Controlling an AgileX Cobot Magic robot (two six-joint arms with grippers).
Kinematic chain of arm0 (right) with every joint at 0, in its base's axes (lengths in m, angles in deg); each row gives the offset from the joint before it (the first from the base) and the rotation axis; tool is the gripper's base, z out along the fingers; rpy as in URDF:
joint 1: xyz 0 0 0.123 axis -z
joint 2: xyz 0 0 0 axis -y
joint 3: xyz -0.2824 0 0.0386 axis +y
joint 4: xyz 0.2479 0 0.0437 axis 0.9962 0 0.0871
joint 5: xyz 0 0 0 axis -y
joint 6: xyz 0.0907 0 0.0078 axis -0.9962 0 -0.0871
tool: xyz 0 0 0 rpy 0 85 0
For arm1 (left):
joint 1: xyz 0 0 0.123 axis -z
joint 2: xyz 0 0 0 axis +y
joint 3: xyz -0.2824 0 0.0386 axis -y
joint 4: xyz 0.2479 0 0.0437 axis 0.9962 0 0.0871
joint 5: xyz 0 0 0 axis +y
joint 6: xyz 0.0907 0 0.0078 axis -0.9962 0 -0.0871
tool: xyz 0 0 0 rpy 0 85 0
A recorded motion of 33 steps. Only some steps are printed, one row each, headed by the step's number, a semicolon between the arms.
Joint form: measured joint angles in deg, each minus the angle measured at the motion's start. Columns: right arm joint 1, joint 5, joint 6, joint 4, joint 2, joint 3; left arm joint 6, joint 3, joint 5, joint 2, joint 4, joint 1.
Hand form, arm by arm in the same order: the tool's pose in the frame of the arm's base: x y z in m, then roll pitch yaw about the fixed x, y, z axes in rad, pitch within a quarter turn. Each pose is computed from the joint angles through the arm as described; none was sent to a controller.
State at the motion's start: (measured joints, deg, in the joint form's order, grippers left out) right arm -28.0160 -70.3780 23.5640 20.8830 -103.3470 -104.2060; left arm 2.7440 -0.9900 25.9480 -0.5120 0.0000 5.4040
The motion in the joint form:
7: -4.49 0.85 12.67 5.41 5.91 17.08; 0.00 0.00 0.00 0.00 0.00 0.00
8: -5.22 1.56 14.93 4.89 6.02 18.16; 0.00 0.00 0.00 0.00 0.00 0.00
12: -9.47 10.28 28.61 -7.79 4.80 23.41; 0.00 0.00 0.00 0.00 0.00 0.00
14: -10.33 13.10 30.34 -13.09 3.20 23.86; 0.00 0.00 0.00 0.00 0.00 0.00
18: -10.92 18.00 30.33 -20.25 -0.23 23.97; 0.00 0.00 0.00 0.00 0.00 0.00
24: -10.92 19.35 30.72 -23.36 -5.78 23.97; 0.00 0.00 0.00 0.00 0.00 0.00
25: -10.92 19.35 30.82 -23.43 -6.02 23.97; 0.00 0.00 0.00 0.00 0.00 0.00
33: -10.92 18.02 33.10 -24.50 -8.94 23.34; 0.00 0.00 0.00 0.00 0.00 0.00
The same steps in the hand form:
7: 0.2757 0.2205 0.3175 2.8908 0.4585 -2.1057; 0.0500 -0.0047 0.1673 -3.0202 1.1939 -3.1055
8: 0.2726 0.2228 0.3129 2.9162 0.4582 -2.0519; 0.0500 -0.0047 0.1673 -3.0202 1.1939 -3.1055
12: 0.2722 0.2313 0.2775 -3.0482 0.3550 -1.6443; 0.0500 -0.0047 0.1673 -3.0202 1.1939 -3.1055
14: 0.2789 0.2339 0.2653 -2.9660 0.2884 -1.5615; 0.0500 -0.0047 0.1673 -3.0202 1.1939 -3.1055
18: 0.2941 0.2386 0.2444 -2.8723 0.2045 -1.4989; 0.0500 -0.0047 0.1673 -3.0202 1.1939 -3.1055
24: 0.3059 0.2432 0.2078 -2.9038 0.1198 -1.4775; 0.0500 -0.0047 0.1673 -3.0202 1.1939 -3.1055
25: 0.3062 0.2433 0.2061 -2.9065 0.1161 -1.4757; 0.0500 -0.0047 0.1673 -3.0202 1.1939 -3.1055
33: 0.3099 0.2446 0.1885 -2.9474 0.0592 -1.4336; 0.0500 -0.0047 0.1673 -3.0202 1.1939 -3.1055

